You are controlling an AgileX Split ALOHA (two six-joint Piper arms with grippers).
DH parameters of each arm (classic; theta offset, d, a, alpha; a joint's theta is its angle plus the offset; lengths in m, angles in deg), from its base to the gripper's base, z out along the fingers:
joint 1: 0 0.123 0 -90
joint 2: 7.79 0 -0.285 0
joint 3: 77.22 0 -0.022 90
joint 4: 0 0.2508 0 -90
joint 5: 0 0 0.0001 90
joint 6: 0 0.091 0 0
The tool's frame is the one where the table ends.
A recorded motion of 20 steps. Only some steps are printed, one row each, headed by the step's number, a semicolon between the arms.
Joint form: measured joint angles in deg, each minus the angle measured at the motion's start. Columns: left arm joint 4, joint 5, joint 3, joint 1, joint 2, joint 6; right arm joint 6, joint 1, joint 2, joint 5, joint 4, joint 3.
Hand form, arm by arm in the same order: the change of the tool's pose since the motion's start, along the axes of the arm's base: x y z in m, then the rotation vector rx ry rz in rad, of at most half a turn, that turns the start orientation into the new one. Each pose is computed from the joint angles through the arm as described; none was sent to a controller.
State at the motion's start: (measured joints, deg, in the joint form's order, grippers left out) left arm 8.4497 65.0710 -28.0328 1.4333 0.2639 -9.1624; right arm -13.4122 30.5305 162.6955 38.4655 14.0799 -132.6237
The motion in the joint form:
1: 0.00 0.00 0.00 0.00 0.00 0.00; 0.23 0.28 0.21 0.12 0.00 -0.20
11: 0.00 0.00 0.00 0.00 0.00 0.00; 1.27 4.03 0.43 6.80 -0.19 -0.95
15: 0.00 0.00 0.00 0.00 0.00 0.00; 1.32 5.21 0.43 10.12 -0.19 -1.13
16: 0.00 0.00 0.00 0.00 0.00 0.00; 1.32 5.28 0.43 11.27 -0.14 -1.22
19: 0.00 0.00 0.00 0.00 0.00 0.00; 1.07 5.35 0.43 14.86 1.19 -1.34
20: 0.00 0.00 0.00 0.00 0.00 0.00; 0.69 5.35 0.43 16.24 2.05 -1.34
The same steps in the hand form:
1: 0.0000 0.0000 0.0000 0.0000 0.0000 0.0000; -0.0015 0.0023 -0.0012 0.0003 0.0035 0.0018
11: 0.0000 0.0000 0.0000 0.0000 0.0000 0.0000; -0.0295 0.0295 -0.0037 -0.0438 0.1021 0.0777
15: 0.0000 0.0000 0.0000 0.0000 0.0000 0.0000; -0.0404 0.0367 -0.0045 -0.0694 0.1495 0.1099
16: 0.0000 0.0000 0.0000 0.0000 0.0000 0.0000; -0.0422 0.0367 -0.0045 -0.0771 0.1659 0.1151
19: 0.0000 0.0000 0.0000 0.0000 0.0000 0.0000; -0.0481 0.0363 -0.0049 -0.0866 0.2284 0.1268
20: 0.0000 0.0000 0.0000 0.0000 0.0000 0.0000; -0.0505 0.0363 -0.0050 -0.0864 0.2545 0.1340

